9 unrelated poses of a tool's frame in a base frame.
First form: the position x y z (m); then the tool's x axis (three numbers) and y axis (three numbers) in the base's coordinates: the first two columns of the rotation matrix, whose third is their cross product.
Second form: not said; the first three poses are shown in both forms.
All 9 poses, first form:
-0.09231 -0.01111 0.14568 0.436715 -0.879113 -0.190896 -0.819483 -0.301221 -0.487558
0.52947 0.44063 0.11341 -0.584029 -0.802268 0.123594 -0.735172 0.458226 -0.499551
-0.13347 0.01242 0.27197 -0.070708 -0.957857 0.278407 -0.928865 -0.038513 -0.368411
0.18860 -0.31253 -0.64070 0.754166 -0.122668 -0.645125 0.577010 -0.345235 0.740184
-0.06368 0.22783 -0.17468 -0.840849 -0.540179 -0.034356 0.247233 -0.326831 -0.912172
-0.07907 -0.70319 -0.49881 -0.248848 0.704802 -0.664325 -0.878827 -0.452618 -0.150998
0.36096 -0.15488 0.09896 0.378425 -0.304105 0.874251 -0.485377 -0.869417 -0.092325
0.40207 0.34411 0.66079 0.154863 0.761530 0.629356 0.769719 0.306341 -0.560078
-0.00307 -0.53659 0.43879 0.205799 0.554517 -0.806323 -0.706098 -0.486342 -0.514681
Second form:
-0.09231 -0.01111 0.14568 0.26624 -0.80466 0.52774 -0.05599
0.52947 0.44063 0.11341 0.06476 -0.45143 0.85142 -0.25903
-0.13347 0.01242 0.27197 0.03075 -0.68096 0.69267 -0.23570
0.18860 -0.31253 -0.64070 0.55212 0.75647 0.15015 -0.31681
-0.06368 0.22783 -0.17468 0.24530 -0.13930 0.52575 -0.80250
-0.07907 -0.70319 -0.49881 0.50758 -0.34342 0.12669 0.77998
0.36096 -0.15488 0.09896 0.08999 0.82530 -0.23915 0.50358
0.40207 0.34411 0.66079 0.48023 -0.58891 -0.65004 -0.00426
-0.00307 -0.53659 0.43879 0.50272 -0.59175 0.06404 0.62690

